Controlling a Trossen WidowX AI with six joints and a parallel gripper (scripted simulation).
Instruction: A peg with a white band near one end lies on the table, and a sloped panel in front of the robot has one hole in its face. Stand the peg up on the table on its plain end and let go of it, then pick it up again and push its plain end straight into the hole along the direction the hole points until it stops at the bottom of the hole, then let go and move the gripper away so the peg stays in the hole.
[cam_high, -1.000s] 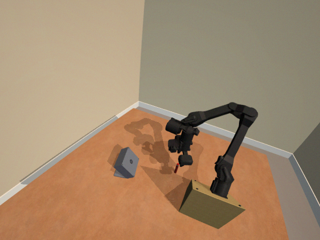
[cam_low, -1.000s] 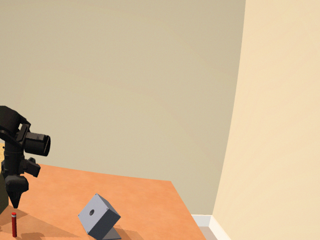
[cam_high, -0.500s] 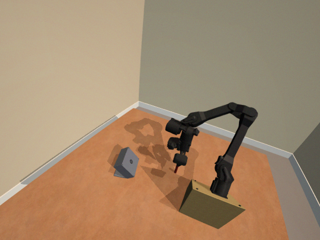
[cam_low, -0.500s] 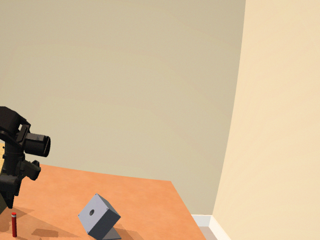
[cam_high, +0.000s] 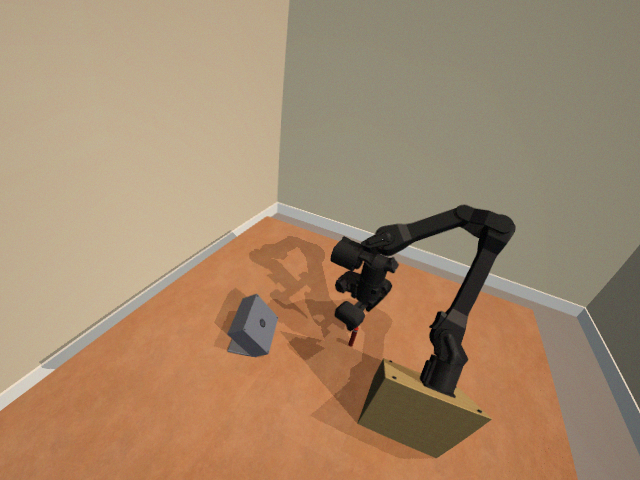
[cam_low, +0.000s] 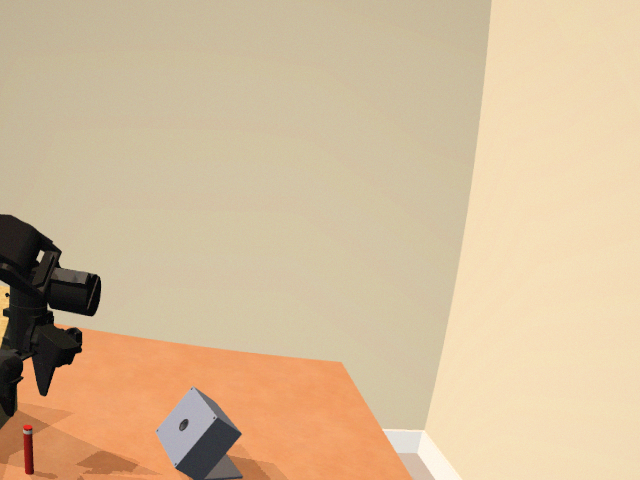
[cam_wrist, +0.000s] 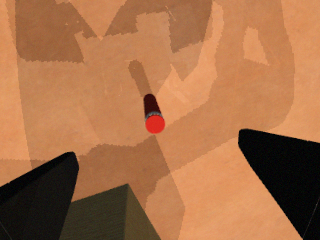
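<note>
Now: gripper tip 6 cm above the red peg. The rest, counted from my gripper tip: grey sloped panel: 26 cm ahead, 12 cm to the left, 6 cm below.
</note>
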